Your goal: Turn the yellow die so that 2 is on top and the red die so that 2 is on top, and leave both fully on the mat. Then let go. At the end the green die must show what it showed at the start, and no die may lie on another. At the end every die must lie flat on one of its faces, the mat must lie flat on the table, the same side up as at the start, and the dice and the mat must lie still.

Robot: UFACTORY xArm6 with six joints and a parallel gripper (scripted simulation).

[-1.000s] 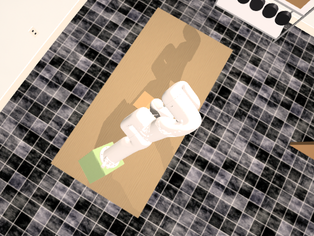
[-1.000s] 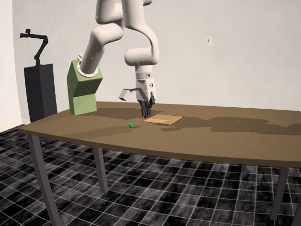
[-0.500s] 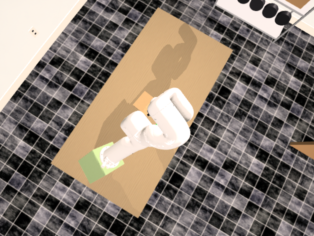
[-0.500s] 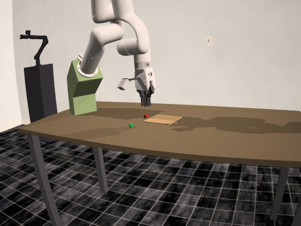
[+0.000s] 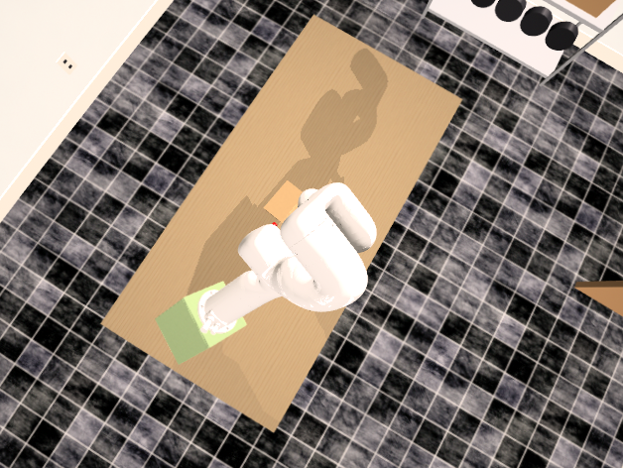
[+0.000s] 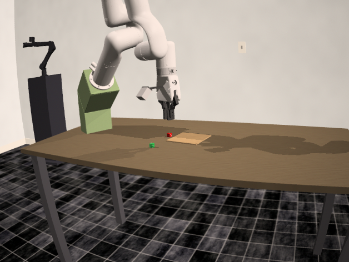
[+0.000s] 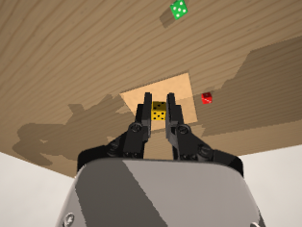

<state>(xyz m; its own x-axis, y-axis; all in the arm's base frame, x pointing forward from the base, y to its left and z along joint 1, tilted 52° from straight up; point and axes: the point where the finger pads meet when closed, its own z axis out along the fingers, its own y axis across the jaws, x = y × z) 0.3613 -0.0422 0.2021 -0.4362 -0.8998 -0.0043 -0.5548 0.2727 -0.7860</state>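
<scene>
My hand is 60 mm short of the tan mat, 90 mm to the right of it and 120 mm above it. The rest, counted from my hand: red die 40 mm behind, 110 mm to the left, 110 mm below; green die 60 mm behind, 40 mm to the right, 110 mm below; yellow die 10 mm to the left, 10 mm below.
</scene>
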